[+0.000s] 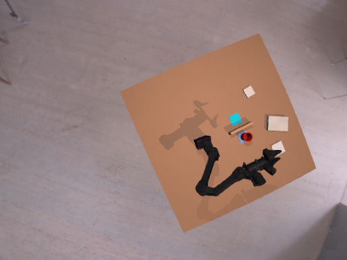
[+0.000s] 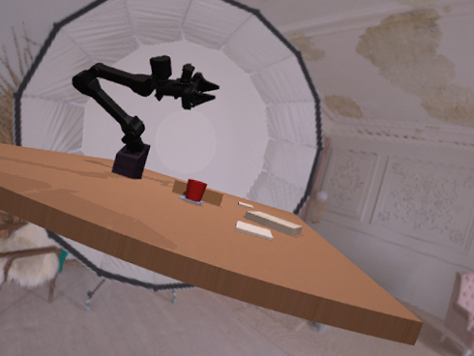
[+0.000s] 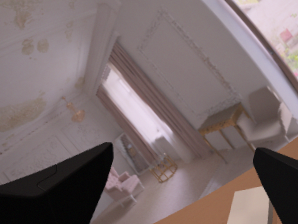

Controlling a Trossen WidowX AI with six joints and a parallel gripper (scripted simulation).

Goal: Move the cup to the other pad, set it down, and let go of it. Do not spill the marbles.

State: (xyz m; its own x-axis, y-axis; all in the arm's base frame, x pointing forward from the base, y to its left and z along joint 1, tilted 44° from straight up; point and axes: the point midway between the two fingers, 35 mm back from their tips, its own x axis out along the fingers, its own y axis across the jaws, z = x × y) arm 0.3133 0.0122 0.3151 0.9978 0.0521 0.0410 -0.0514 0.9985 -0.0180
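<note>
Now: the pale blue pad 40 cm below my gripper tip and 9 cm to the left of it. Round my gripper tip: wooden bar 38 cm below, 17 cm to the left.
</note>
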